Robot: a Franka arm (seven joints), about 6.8 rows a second.
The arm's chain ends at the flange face. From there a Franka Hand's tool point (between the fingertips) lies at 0.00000 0.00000 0.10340 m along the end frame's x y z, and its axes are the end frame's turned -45 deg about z.
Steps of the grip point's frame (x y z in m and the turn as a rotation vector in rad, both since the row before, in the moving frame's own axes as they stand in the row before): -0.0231 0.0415 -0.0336 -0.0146 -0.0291 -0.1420; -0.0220 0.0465 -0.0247 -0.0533 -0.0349 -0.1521; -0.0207 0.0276 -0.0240 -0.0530 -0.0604 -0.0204; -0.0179 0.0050 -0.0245 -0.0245 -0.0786 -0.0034; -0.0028 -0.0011 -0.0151 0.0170 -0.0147 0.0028; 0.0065 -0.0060 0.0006 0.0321 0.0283 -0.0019
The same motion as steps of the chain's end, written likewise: 0.0138 0.0424 -0.0335 -0.0309 -0.0103 -0.1420; 0.0155 0.0421 -0.0245 -0.0624 0.0130 -0.1521; 0.0053 0.0259 -0.0237 -0.0802 -0.0052 -0.0204; -0.0052 0.0087 -0.0241 -0.0729 -0.0383 -0.0034; -0.0004 0.0014 -0.0151 0.0016 -0.0224 0.0028; 0.0006 -0.0044 0.0007 0.0427 -0.0027 -0.0019
